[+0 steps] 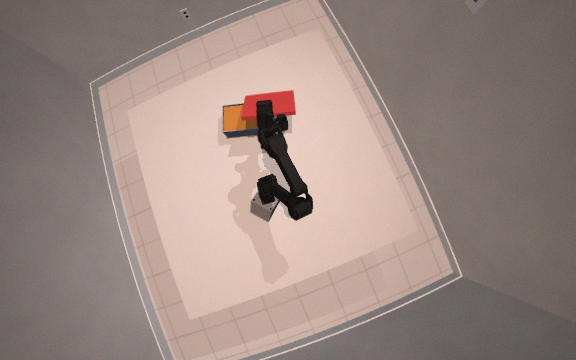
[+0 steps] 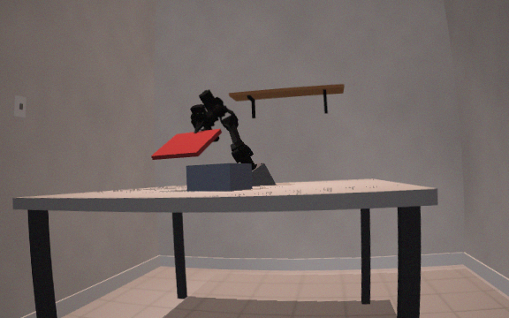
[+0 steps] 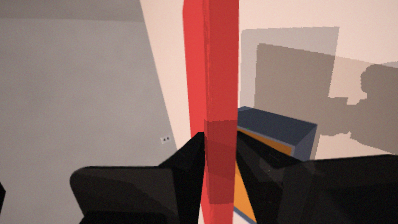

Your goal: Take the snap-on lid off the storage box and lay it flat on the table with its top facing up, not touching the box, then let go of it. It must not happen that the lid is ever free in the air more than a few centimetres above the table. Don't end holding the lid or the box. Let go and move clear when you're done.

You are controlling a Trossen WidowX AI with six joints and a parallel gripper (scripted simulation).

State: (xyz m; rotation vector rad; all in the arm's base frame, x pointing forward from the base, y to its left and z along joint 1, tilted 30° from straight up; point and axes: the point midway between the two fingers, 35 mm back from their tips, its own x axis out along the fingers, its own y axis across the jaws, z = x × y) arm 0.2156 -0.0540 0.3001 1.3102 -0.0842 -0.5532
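Right now the red lid is 90 mm ahead of my hand, 40 mm to the right of it and 60 mm below it. The rest, counted from my hand: storage box: 140 mm ahead, 110 mm to the left, 200 mm below.
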